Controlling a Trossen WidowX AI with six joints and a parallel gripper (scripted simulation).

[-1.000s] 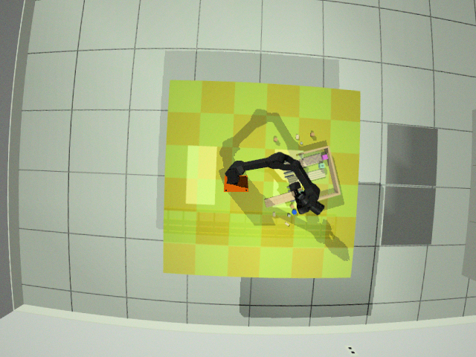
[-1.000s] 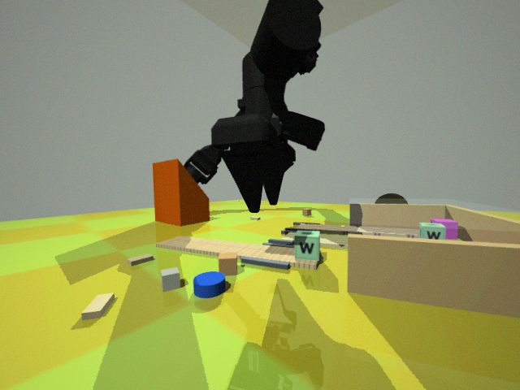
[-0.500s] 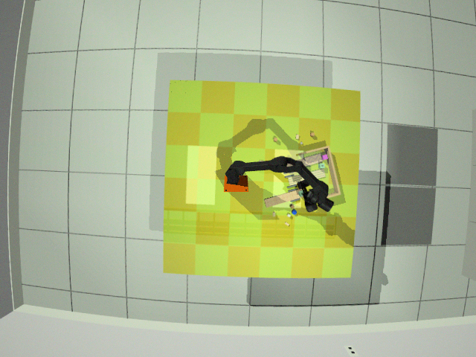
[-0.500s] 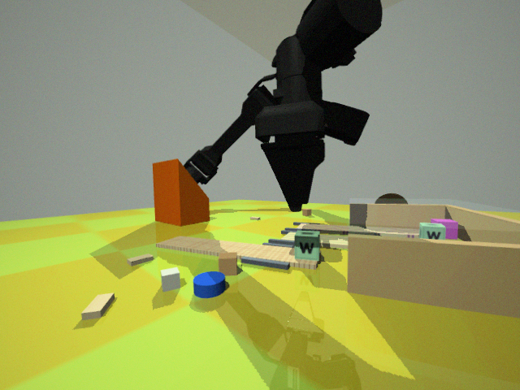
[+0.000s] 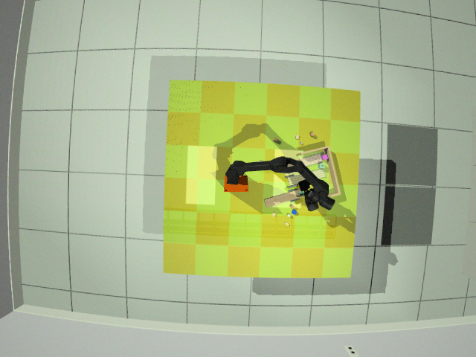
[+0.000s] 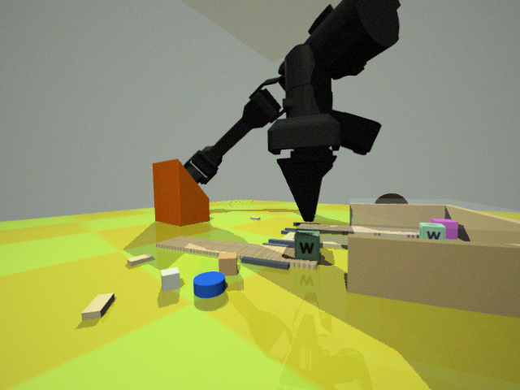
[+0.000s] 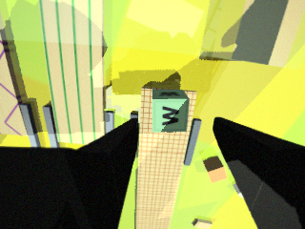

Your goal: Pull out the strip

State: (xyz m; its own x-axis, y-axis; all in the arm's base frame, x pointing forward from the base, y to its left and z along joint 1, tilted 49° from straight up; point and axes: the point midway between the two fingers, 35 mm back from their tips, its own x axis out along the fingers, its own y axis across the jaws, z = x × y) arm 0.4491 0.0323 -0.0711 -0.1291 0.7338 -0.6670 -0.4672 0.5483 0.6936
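My gripper tip is now 30 mm past the blue disc, 130 mm to the left of it and 50 mm above it. The rest, counted from my gripper tip: flat tan piece (70 mm behind, 210 mm to the right, 50 mm below).
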